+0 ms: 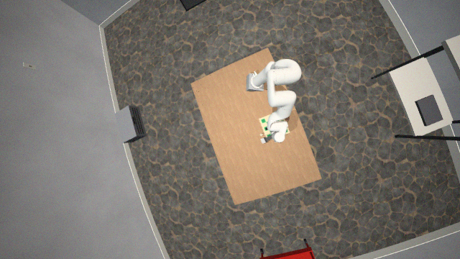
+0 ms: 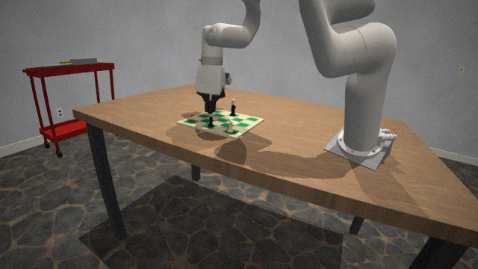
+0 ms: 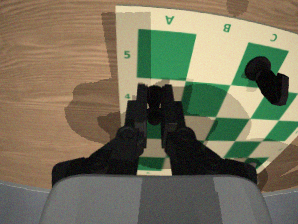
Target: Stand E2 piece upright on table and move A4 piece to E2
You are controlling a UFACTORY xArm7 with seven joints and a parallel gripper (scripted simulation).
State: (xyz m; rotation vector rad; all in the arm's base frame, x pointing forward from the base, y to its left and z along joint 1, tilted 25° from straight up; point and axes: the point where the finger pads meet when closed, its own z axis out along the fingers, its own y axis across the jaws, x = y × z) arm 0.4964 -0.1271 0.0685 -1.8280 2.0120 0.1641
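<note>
My gripper is now 140 mm past the white pawn, 140 mm to the right of it and 10 mm above it. From my hand the other things lie so: black piece (80 mm behind, 30 mm to the right, 10 mm below); then cream chessboard (80 mm behind, 50 mm to the left, 30 mm below); then white piece (50 mm behind, 90 mm to the right, 10 mm below).
</note>
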